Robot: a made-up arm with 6 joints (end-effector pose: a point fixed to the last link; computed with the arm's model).
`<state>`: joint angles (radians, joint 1 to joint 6).
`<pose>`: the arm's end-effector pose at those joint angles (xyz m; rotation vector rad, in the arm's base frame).
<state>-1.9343 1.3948 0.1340 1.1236 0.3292 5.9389</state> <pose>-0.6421 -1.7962 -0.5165 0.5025 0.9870 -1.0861</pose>
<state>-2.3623 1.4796 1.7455 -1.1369 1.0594 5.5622</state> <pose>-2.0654 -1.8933 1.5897 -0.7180 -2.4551 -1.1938</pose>
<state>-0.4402 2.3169 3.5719 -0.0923 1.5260 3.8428</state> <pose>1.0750 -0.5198 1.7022 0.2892 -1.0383 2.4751</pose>
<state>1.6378 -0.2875 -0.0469 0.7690 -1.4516 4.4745</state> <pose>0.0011 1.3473 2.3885 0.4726 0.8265 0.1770</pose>
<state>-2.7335 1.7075 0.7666 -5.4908 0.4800 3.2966</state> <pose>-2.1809 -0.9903 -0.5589 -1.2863 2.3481 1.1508</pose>
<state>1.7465 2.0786 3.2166 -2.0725 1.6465 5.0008</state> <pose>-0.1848 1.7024 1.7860 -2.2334 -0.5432 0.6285</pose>
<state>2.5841 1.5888 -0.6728 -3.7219 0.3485 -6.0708</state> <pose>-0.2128 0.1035 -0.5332 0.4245 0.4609 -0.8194</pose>
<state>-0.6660 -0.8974 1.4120 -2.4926 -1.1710 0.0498</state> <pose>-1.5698 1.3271 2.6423 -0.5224 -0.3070 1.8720</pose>
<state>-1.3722 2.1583 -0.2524 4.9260 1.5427 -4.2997</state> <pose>-0.1298 -0.0095 -0.9458 -0.4199 2.8545 -0.4275</pose>
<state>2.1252 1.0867 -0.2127 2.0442 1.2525 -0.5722</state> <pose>-0.9566 1.3327 -0.1502 0.6456 -0.0974 -2.2162</pose>
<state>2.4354 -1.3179 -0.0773 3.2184 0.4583 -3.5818</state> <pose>0.3880 -0.3250 2.8017 1.1255 0.0955 2.3545</pose>
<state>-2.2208 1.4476 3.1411 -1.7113 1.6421 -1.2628</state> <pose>-0.6700 -0.6656 2.5698 -0.6005 -2.1433 1.8020</pose>
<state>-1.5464 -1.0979 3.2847 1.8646 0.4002 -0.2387</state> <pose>0.0166 1.3408 -0.2694 0.3139 1.1578 0.3346</pose>
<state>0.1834 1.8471 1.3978 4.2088 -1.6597 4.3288</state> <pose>2.6546 0.6097 0.0549 -1.3481 -1.7567 0.3314</pose>
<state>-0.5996 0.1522 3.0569 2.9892 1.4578 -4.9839</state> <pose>-1.0424 0.7367 2.3704 1.0073 -1.1489 0.9028</pose>
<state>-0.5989 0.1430 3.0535 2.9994 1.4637 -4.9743</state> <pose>-1.0533 0.7414 2.3629 1.0025 -1.1622 0.8937</pose>
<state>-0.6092 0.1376 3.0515 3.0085 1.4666 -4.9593</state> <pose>-1.0519 0.7552 2.3586 0.9856 -1.1809 0.8733</pose>
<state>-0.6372 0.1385 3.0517 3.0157 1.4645 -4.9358</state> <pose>-1.0301 0.7830 2.3597 0.9492 -1.2072 0.8347</pose>
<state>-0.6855 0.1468 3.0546 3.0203 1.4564 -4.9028</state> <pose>-0.9835 0.8249 2.3670 0.8899 -1.2406 0.7755</pose>
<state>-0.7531 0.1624 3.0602 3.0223 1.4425 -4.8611</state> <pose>-0.9116 0.8759 2.3802 0.8086 -1.2784 0.6966</pose>
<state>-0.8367 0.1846 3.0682 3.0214 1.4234 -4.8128</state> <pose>-0.8164 0.9282 2.3983 0.7094 -1.3162 0.6017</pose>
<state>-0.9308 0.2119 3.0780 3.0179 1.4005 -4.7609</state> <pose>-0.7045 0.9731 2.4197 0.5988 -1.3495 0.4964</pose>
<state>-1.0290 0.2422 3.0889 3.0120 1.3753 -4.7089</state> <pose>-0.5850 1.0045 2.4423 0.4845 -1.3752 0.3885</pose>
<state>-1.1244 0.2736 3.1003 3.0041 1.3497 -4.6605</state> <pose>-0.4682 1.0193 2.4643 0.3753 -1.3917 0.2854</pose>
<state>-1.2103 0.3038 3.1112 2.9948 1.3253 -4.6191</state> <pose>-0.3641 1.0190 2.4844 0.2791 -1.3995 0.1949</pose>
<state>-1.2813 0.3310 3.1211 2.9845 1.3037 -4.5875</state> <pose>-0.2795 1.0083 2.5014 0.2025 -1.4001 0.1231</pose>
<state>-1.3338 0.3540 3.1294 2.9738 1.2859 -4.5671</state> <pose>-0.2179 0.9922 2.5150 0.1493 -1.3959 0.0734</pose>
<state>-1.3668 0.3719 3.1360 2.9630 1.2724 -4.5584</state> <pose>-0.1790 0.9758 2.5249 0.1201 -1.3889 0.0471</pose>
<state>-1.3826 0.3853 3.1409 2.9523 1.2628 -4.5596</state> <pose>-0.1589 0.9612 2.5321 0.1119 -1.3804 0.0408</pose>
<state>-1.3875 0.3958 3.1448 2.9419 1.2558 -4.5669</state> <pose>-0.1504 0.9483 2.5374 0.1166 -1.3714 0.0468</pose>
